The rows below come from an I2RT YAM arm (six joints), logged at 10 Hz.
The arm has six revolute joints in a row. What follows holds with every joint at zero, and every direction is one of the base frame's.
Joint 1 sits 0.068 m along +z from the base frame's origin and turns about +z.
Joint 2 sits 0.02 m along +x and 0.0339 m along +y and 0.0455 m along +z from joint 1 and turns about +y.
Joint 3 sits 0.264 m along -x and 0.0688 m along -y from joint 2 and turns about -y.
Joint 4 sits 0.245 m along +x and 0.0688 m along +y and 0.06 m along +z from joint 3 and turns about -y.
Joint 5 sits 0.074 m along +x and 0.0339 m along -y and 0.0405 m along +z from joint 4 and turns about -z.
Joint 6 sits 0.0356 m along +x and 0.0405 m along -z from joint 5 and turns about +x.
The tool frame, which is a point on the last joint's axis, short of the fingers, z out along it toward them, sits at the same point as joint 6; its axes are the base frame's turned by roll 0, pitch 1.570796 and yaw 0 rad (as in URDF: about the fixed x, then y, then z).
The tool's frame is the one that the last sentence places.
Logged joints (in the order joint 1, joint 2, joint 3, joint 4, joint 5, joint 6), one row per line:
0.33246, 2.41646, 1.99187, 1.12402, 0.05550, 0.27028
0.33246, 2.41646, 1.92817, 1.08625, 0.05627, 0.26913
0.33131, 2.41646, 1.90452, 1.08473, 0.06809, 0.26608
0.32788, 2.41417, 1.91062, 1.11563, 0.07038, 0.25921
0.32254, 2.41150, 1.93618, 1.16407, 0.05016, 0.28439
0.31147, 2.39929, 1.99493, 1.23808, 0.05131, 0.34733
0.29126, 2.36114, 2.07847, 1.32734, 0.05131, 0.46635
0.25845, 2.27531, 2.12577, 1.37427, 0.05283, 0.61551
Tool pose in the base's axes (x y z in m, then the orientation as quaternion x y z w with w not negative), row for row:
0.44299, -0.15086, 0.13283, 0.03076, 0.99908, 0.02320, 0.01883
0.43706, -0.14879, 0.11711, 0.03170, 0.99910, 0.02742, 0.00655
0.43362, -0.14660, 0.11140, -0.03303, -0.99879, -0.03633, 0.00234
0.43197, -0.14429, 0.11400, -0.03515, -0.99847, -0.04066, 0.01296
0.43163, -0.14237, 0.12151, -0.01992, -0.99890, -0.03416, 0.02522
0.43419, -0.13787, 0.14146, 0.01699, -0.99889, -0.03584, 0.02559
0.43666, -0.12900, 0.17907, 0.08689, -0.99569, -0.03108, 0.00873
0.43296, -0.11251, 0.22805, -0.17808, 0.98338, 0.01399, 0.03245
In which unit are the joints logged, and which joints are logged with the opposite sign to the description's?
The joints are logged in radians. Opposite sign: joint 1, joint 4, joint 5, joint 6.
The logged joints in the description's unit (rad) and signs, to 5 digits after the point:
-0.33246, 2.41646, 1.99187, -1.12402, -0.05550, -0.27028
-0.33246, 2.41646, 1.92817, -1.08625, -0.05627, -0.26913
-0.33131, 2.41646, 1.90452, -1.08473, -0.06809, -0.26608
-0.32788, 2.41417, 1.91062, -1.11563, -0.07038, -0.25921
-0.32254, 2.41150, 1.93618, -1.16407, -0.05016, -0.28439
-0.31147, 2.39929, 1.99493, -1.23808, -0.05131, -0.34733
-0.29126, 2.36114, 2.07847, -1.32734, -0.05131, -0.46635
-0.25845, 2.27531, 2.12577, -1.37427, -0.05283, -0.61551

